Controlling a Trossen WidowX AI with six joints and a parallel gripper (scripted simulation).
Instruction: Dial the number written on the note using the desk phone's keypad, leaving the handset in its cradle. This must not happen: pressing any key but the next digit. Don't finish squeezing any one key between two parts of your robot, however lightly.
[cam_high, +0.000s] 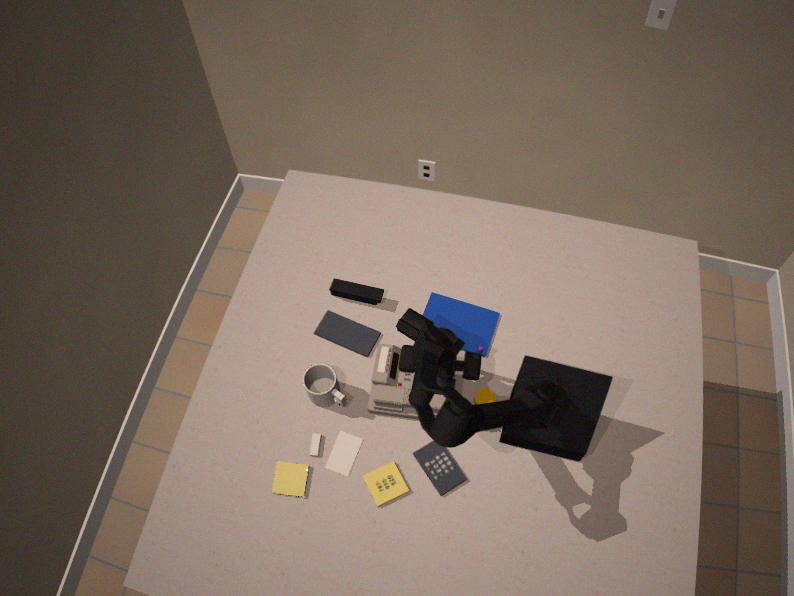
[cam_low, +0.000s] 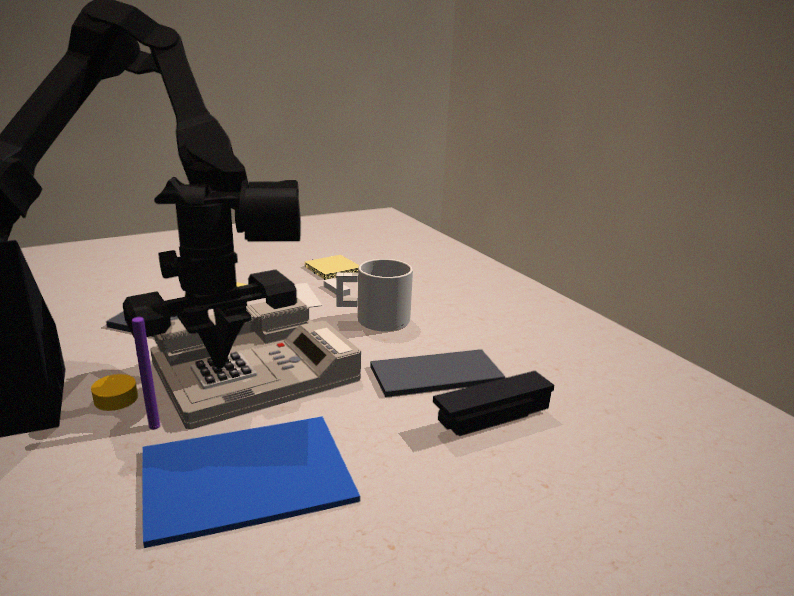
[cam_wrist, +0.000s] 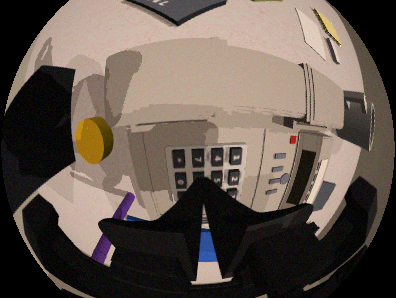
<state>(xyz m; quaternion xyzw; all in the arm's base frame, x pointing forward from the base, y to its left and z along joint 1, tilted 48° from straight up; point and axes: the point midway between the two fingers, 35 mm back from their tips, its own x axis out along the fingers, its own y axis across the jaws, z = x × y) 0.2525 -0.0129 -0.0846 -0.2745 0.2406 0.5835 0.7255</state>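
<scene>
Now: hand 50 mm short of the beige desk phone, 40 mm above it and 20 mm to the right of it. Round my hand: purple stick: 90 mm behind, 40 mm to the right; handset: 70 mm to the left, 50 mm ahead, 20 mm below; blue pad: 170 mm to the right, 60 mm below, 40 mm behind.
</scene>
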